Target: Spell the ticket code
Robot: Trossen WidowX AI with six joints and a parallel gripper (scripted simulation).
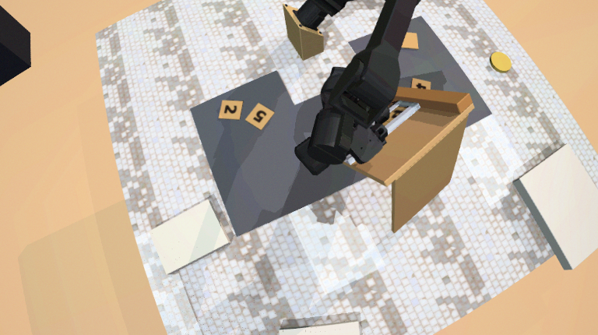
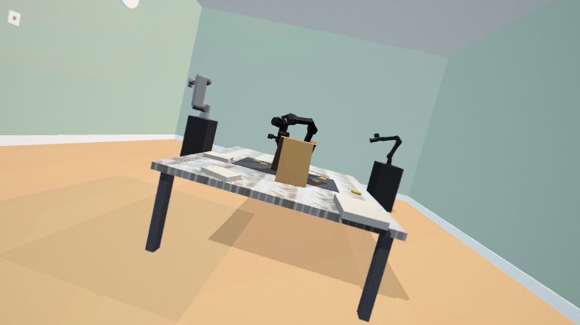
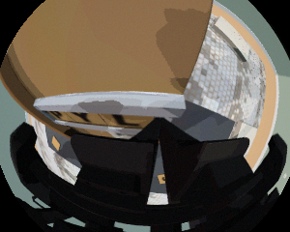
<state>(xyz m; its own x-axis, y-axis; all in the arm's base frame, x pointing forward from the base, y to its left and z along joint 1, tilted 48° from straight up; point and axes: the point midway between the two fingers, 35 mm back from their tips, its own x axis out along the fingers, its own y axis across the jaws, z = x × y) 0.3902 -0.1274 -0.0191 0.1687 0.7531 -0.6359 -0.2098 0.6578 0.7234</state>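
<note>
My gripper tip is now 3 cm to the right of the L tile and 1 cm past it. Also, from my gripper tip: white ticket 8 cm below, 6 cm behind, 3 cm to the left; Y tile 9 cm to the left, 2 cm behind; P tile 14 cm to the left, 3 cm behind.
</note>
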